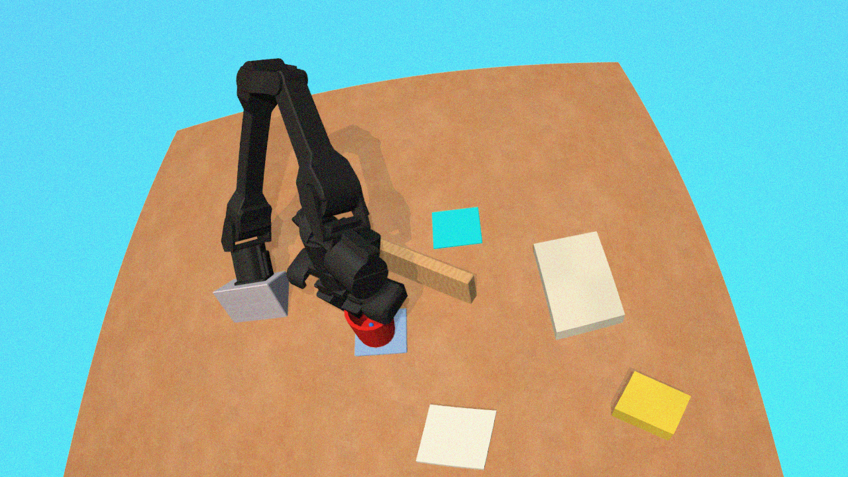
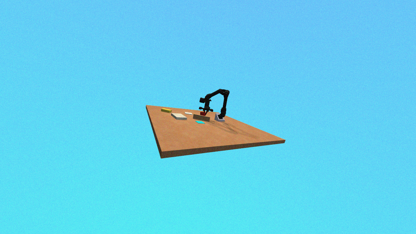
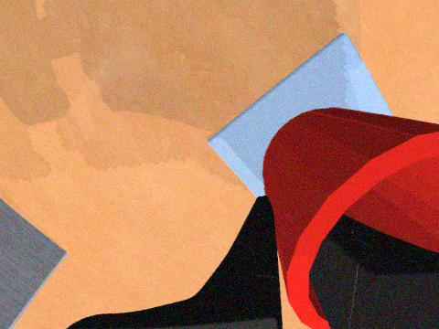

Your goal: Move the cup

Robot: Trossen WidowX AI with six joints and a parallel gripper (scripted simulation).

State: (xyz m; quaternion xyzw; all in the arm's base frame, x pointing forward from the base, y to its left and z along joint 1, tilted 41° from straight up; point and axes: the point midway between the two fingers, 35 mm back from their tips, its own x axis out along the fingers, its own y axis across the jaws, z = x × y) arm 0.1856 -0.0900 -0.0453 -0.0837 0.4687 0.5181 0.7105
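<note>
My gripper tip is 30 mm short of the blue pad, 10 mm to the left of it and 50 mm above it. Round my gripper tip: cyan pad (180 mm ahead, 180 mm to the left, 50 mm below); then wooden bar (100 mm ahead, 80 mm to the left, 20 mm below); then red cup (20 mm ahead, 20 mm to the right).
</note>
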